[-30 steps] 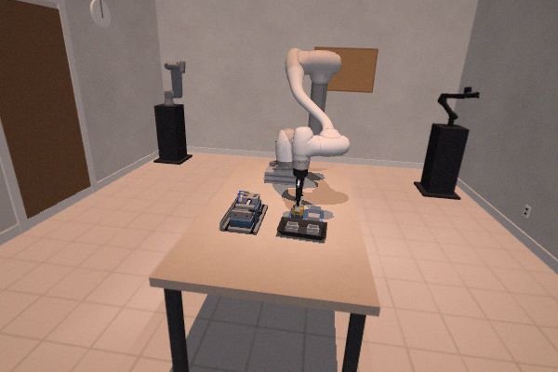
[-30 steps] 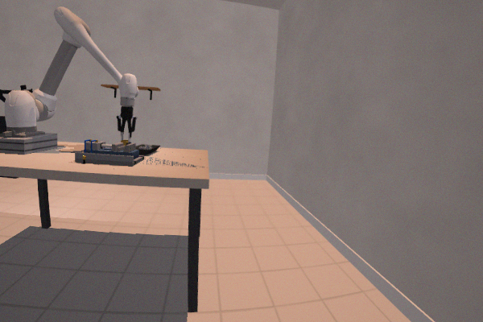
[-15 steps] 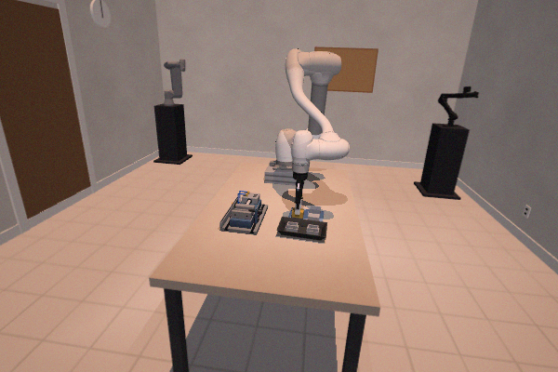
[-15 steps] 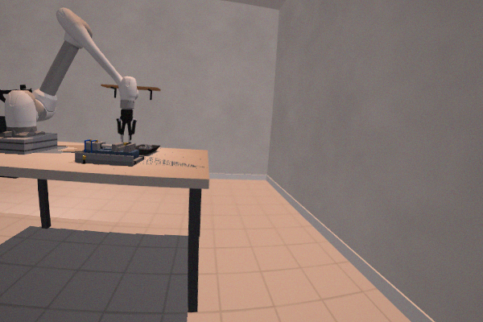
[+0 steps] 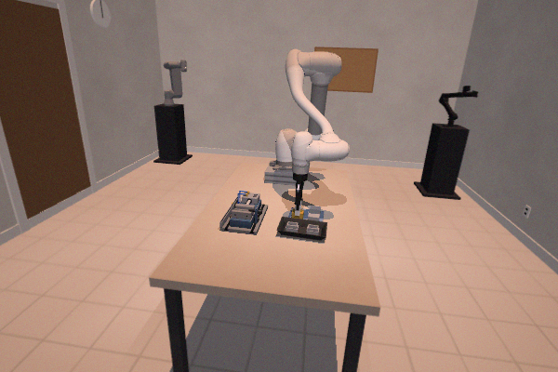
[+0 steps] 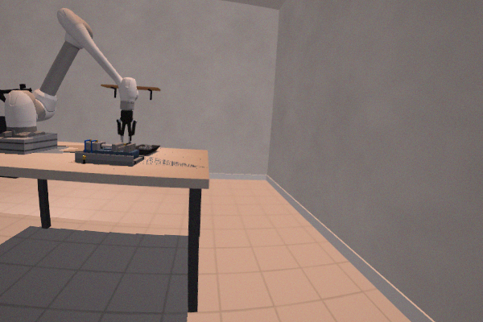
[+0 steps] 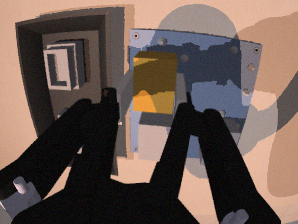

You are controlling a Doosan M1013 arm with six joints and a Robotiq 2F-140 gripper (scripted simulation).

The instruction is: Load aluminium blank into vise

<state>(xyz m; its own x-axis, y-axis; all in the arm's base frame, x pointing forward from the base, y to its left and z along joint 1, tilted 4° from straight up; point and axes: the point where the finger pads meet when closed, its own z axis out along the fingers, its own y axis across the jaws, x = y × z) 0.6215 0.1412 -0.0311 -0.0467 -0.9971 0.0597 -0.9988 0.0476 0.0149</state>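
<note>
The brass blank lies 40 mm below my hand. The rest, counted from my hand: piston rod 20 mm ahead, 280 mm to the right; vise plate 50 mm behind, 40 mm to the left, 70 mm below; grey aluminium blank 90 mm behind, 90 mm to the left, 50 mm below.
</note>
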